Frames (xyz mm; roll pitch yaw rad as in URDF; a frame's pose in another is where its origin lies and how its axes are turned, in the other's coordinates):
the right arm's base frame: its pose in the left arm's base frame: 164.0 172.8 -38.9 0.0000 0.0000 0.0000
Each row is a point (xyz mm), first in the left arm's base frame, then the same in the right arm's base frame.
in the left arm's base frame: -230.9 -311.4 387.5
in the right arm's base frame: -394.9 -484.2 426.4
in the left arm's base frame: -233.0 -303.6 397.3
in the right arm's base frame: -397.0 -476.4 436.2
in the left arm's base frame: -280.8 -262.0 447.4
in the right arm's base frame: -444.8 -434.8 486.3
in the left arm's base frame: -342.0 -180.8 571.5
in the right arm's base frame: -506.0 -353.6 610.4
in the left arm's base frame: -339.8 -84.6 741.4
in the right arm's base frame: -503.8 -257.4 780.3
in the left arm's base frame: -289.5 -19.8 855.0
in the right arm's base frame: -453.5 -192.6 893.9
